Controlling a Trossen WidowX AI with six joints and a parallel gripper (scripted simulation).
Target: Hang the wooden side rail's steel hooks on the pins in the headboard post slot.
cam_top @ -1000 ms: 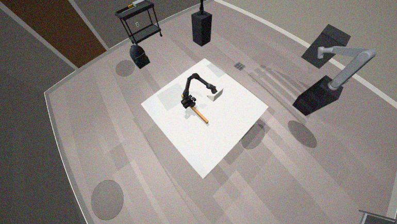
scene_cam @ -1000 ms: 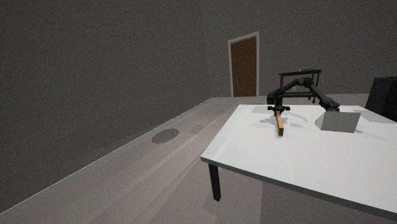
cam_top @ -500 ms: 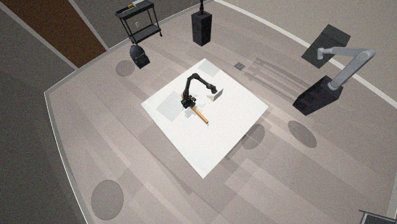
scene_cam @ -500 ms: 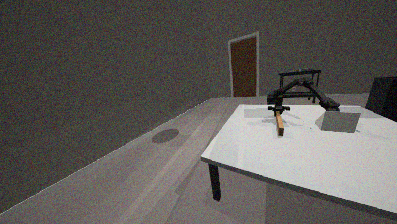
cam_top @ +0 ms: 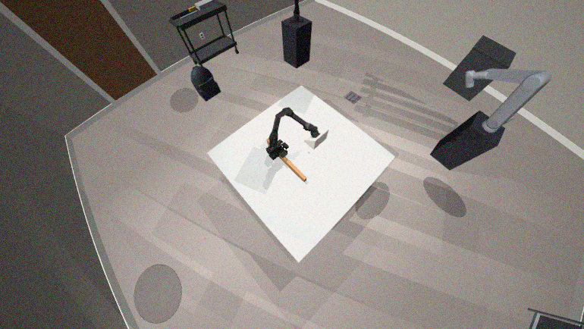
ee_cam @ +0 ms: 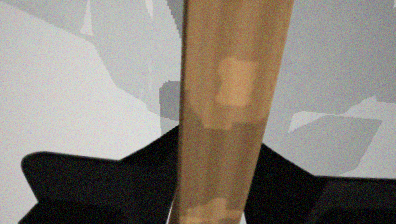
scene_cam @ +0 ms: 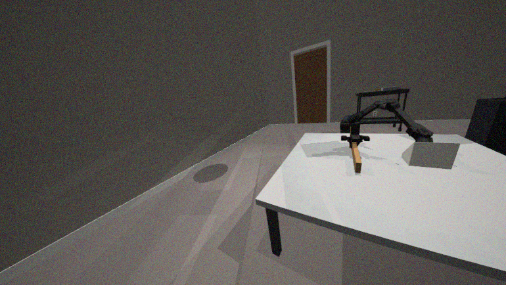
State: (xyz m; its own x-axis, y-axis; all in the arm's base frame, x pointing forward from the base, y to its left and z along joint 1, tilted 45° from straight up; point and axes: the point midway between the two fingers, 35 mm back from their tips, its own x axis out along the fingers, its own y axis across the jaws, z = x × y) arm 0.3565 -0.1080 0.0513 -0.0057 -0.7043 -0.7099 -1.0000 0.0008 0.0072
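Right now the headboard post is 100 mm to the right of my gripper tip and 50 mm above it.
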